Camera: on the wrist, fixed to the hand. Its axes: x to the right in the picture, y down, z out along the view.
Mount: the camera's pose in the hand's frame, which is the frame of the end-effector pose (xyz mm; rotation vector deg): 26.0 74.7 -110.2 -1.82 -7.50 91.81
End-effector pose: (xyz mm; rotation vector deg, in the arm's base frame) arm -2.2 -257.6 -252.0 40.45 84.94 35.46
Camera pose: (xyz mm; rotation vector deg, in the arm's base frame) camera -107.9 -184.0 -209.4 105.06 28.63 97.45
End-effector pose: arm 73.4 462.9 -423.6 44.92 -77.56 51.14
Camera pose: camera 58.9 596.9 -408.3 -28.77 -116.25 114.83
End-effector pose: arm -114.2 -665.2 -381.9 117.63 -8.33 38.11
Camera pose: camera -162.7 -612.0 -266.9 90.71 -111.55 78.75
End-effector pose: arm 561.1 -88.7 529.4 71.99 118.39 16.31
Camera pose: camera 533.0 -11.1 637.1 144.39 29.10 48.83
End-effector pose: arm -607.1 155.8 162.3 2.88 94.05 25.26
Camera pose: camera -733.7 204.4 166.8 79.43 65.83 91.20
